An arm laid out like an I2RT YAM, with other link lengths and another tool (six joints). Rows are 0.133 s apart.
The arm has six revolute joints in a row. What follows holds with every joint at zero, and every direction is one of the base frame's. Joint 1 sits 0.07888 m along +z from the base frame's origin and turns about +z. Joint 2 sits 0.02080 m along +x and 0.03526 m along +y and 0.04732 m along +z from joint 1 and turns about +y. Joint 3 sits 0.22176 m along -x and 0.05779 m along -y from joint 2 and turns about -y. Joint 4 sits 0.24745 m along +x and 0.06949 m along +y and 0.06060 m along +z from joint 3 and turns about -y. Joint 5 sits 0.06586 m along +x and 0.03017 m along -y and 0.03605 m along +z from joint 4 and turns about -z. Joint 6 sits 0.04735 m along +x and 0.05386 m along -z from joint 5 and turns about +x. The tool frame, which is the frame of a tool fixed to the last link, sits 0.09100 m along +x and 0.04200 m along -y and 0.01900 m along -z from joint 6; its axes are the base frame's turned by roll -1.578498, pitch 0.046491 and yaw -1.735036 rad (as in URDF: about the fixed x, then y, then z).
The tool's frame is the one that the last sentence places.
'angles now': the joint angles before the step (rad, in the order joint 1, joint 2, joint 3, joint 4, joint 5, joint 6). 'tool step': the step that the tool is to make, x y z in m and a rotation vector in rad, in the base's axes. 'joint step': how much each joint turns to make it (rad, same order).
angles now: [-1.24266, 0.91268, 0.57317, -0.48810, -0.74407, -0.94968]
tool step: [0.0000, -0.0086, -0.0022, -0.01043, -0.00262, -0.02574]
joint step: [0.00006, 0.02795, -0.00315, 0.05823, 0.01836, 0.02447]
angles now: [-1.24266, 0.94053, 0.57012, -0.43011, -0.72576, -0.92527]
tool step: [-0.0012, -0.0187, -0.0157, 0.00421, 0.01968, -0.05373]
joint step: [-0.00001, 0.10362, -0.00236, 0.11779, 0.04997, 0.03432]
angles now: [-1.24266, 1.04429, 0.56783, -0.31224, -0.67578, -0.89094]
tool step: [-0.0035, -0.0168, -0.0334, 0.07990, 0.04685, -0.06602]
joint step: [-0.00039, 0.17534, 0.02157, 0.08968, 0.05835, 0.04424]
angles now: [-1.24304, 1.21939, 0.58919, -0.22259, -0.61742, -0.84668]
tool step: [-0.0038, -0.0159, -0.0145, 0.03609, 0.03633, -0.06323]
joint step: [-0.00011, 0.11265, 0.04647, 0.04248, 0.05829, 0.03995]
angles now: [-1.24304, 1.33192, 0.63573, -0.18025, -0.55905, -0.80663]
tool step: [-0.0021, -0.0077, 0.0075, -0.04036, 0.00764, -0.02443]
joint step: [0.00008, -0.00851, 0.00784, 0.02260, 0.03134, 0.00617]
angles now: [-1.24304, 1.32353, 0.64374, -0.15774, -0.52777, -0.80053]
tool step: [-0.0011, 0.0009, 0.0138, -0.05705, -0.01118, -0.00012]
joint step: [-0.00015, -0.06645, -0.02332, 0.01136, 0.00561, -0.00622]
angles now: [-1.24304, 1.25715, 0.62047, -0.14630, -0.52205, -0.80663]
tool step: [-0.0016, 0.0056, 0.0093, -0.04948, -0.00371, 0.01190]
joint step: [-0.00007, -0.07239, -0.03701, 0.00274, -0.00006, -0.01990]
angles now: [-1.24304, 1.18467, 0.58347, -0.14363, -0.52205, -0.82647]
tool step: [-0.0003, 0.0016, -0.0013, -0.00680, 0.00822, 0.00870]
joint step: [0.00021, -0.00540, -0.00888, -0.00026, 0.00054, -0.01510]
